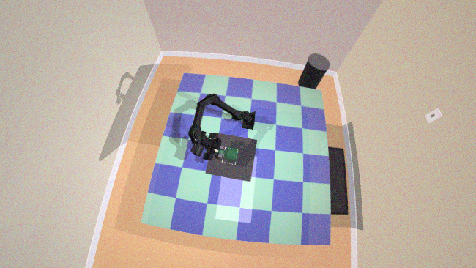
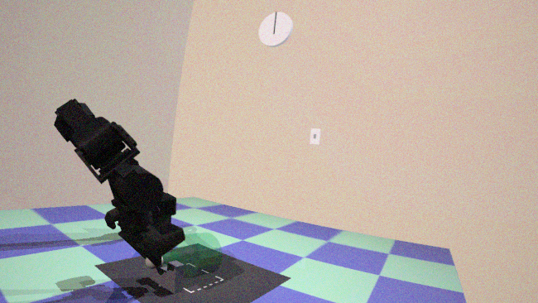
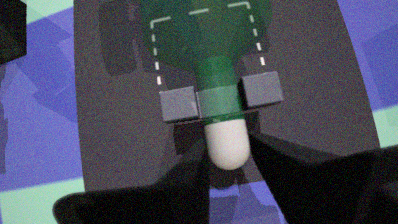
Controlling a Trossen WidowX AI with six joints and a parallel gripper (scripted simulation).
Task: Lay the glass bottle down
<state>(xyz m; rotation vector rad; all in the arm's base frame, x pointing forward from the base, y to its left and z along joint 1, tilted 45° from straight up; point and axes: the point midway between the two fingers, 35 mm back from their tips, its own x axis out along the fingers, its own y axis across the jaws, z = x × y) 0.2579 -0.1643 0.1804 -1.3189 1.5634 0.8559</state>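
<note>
Now: the green glass bottle 10 mm ahead of my gripper tip and 50 mm to the left of it. The rest, counted from my gripper tip: dark mat (20 mm ahead, 110 mm to the left, 50 mm below).
</note>
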